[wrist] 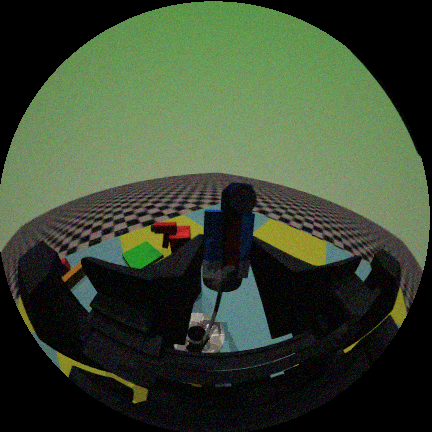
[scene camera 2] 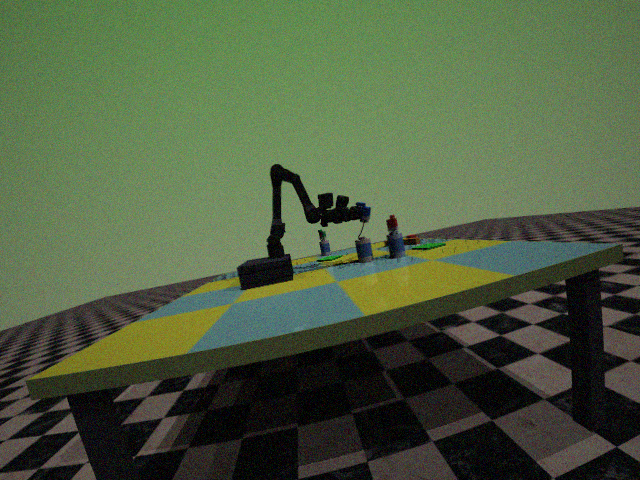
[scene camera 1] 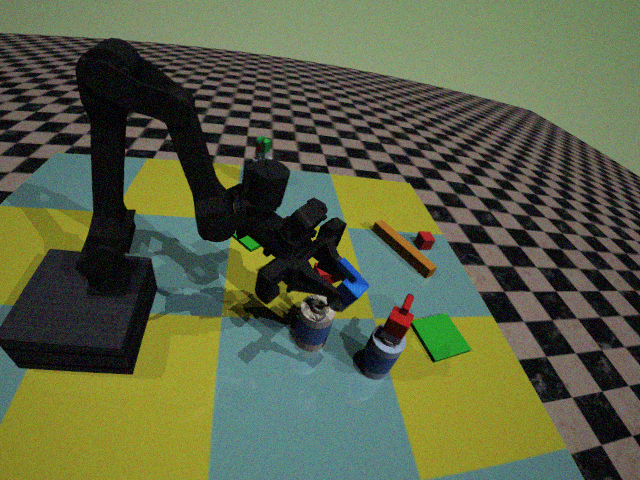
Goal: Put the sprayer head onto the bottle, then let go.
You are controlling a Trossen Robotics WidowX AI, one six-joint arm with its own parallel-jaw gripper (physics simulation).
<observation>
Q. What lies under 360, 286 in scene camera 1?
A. A blue sprayer head.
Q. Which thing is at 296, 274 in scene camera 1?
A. My gripper.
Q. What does my gripper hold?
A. A blue sprayer head.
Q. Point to a blue sprayer head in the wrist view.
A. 227, 233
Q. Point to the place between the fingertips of my gripper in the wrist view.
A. At 225, 240
</observation>
